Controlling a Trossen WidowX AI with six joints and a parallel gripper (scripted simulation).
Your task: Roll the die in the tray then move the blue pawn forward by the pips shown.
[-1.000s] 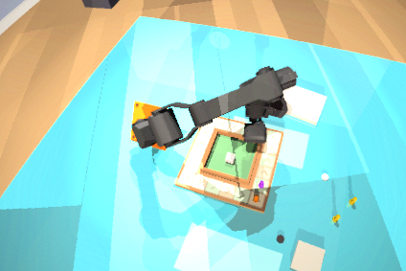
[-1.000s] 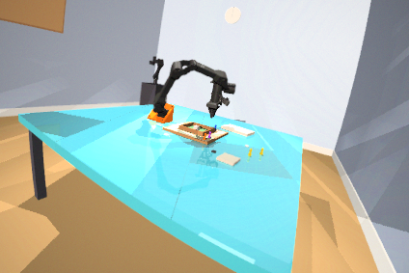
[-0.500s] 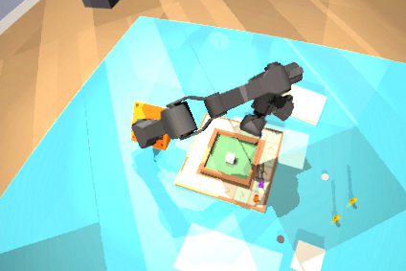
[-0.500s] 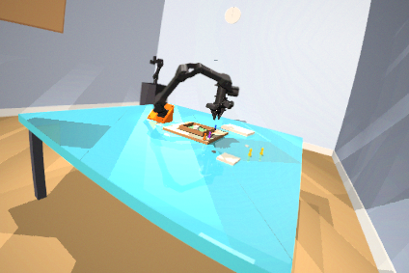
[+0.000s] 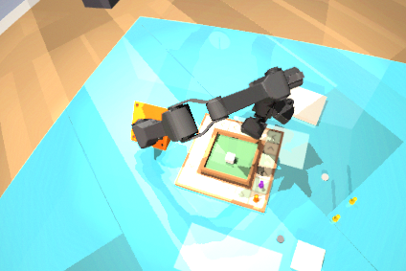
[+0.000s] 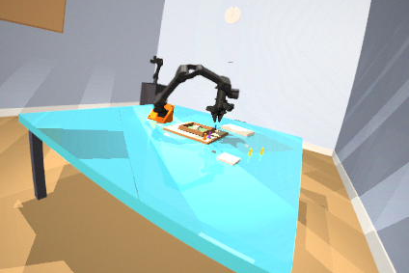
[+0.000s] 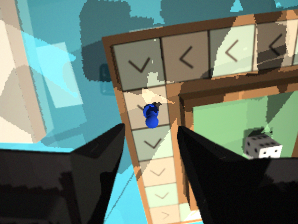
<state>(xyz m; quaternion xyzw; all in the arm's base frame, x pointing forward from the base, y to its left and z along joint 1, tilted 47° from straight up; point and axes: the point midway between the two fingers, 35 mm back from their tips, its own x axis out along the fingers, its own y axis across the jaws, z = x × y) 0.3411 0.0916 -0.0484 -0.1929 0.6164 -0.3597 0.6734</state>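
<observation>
The blue pawn is 30 mm below my gripper tip. From my gripper tip the other things lie so: green tray 70 mm behind, 110 mm to the right, 50 mm below; then purple pawn 40 mm ahead, 180 mm to the right, 30 mm below; then white die 70 mm behind, 120 mm to the right, 40 mm below.
</observation>
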